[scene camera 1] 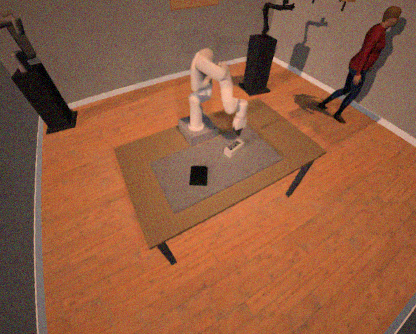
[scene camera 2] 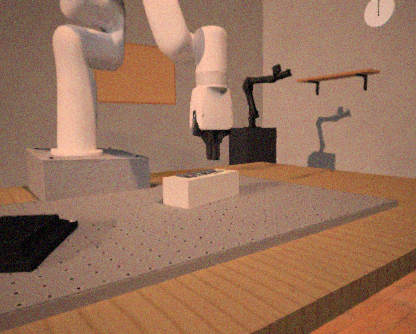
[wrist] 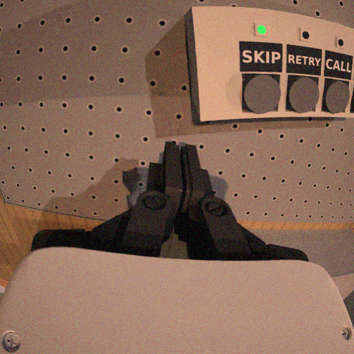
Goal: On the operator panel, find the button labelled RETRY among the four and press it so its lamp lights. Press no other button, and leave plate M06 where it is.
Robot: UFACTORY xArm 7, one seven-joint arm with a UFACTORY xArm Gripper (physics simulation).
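Frame: origin at the arm's base, x ahead, y left, z up, level; metres.
Where they show: gripper, fingertip midpoint: (scene camera 1: 237,134) (scene camera 2: 213,159); arm's base at its link origin: (scene camera 1: 196,126) (scene camera 2: 77,153).
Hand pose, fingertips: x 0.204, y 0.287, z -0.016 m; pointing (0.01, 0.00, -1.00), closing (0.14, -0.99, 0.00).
Observation:
Things, the pixels of their top centre, and the offset from my fingertips. Level surfaces: height alone.
- operator panel at its top centre: (scene camera 2: 202,172) (scene camera 1: 234,145) 0.087 m ahead, 0.071 m right, 0.015 m down
- black flat object at its top centre: (scene camera 2: 10,227) (scene camera 1: 198,173) 0.223 m ahead, 0.416 m right, 0.045 m down
- grey perforated board at its surface level: 0.071 m down
- wooden table at its surface level: 0.084 m down
The operator panel (scene camera 1: 229,152) (scene camera 2: 212,190) (wrist: 215,75) is a pale box on the grey board. In the wrist view its SKIP button (wrist: 262,94), RETRY button (wrist: 303,94) and CALL button (wrist: 336,97) show as grey discs; a fourth is cut off at the right edge. The SKIP lamp (wrist: 261,29) is lit green. The RETRY lamp (wrist: 305,35) and the CALL lamp (wrist: 340,42) are dark. My gripper (scene camera 1: 239,133) (scene camera 2: 213,158) (wrist: 175,165) is shut and empty, above the board, beyond the panel's SKIP end, touching no button. Which object is plate M06 I cannot tell.
A black flat object (scene camera 1: 198,175) (scene camera 2: 32,242) lies on the grey perforated board (scene camera 1: 175,195) (scene camera 2: 165,250) (wrist: 75,165). The board lies on the wooden table (scene camera 1: 132,185) (scene camera 2: 300,280). A person (scene camera 1: 367,52) stands beyond the table, near the wall.

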